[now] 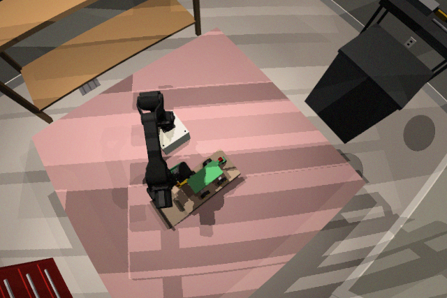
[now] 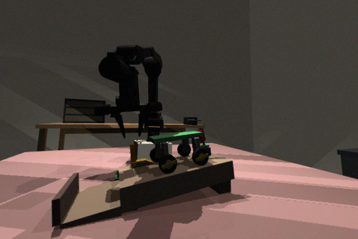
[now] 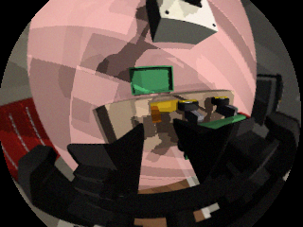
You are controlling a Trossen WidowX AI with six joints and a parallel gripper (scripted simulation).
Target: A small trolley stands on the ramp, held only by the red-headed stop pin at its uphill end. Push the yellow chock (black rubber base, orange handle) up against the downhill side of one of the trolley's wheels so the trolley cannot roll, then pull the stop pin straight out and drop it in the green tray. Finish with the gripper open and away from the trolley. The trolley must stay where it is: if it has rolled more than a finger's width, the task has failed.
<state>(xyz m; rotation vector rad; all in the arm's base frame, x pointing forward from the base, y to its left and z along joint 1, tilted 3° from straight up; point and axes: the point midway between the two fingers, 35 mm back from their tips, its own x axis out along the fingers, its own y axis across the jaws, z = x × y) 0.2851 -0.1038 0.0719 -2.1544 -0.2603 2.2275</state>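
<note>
Right now the red-headed stop pin is 230 mm to the left of my gripper tip, 20 mm below it and 10 mm ahead of it. Also, from my gripper tip: yellow chock (60 mm below, 30 mm to the left); then brown ramp (120 mm to the left, 100 mm below, 40 mm ahead); then green-decked trolley (130 mm to the left, 40 mm ahead, 30 mm below).
</note>
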